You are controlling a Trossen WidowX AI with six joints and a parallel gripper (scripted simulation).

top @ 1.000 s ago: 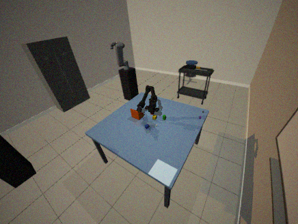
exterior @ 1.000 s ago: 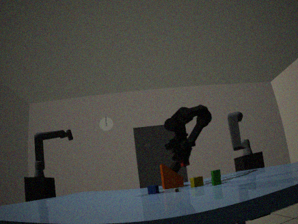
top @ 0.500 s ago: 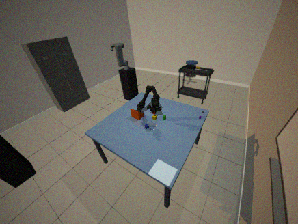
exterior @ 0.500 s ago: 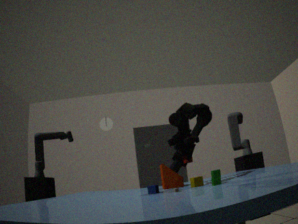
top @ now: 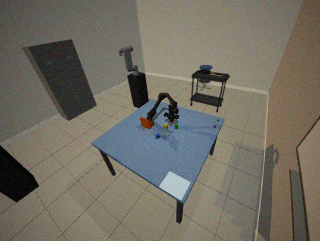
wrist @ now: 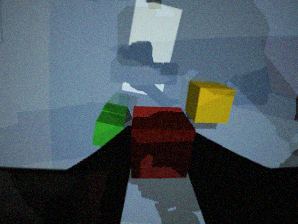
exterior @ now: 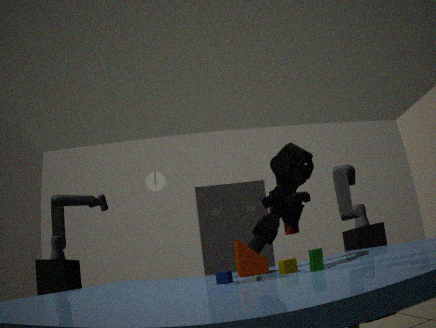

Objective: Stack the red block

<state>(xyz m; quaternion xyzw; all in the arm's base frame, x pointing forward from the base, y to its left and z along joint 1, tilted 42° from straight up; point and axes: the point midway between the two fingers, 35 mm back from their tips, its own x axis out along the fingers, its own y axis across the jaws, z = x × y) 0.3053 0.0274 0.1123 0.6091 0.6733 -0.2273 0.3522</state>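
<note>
The yellow block is 90 mm behind my gripper tip, 10 mm to the right of it and 110 mm below it. Also, from my gripper tip: purple piece 460 mm ahead, 340 mm to the left, 120 mm below; then red block 10 mm above; then blue block 70 mm behind, 220 mm to the right, 110 mm below.
</note>
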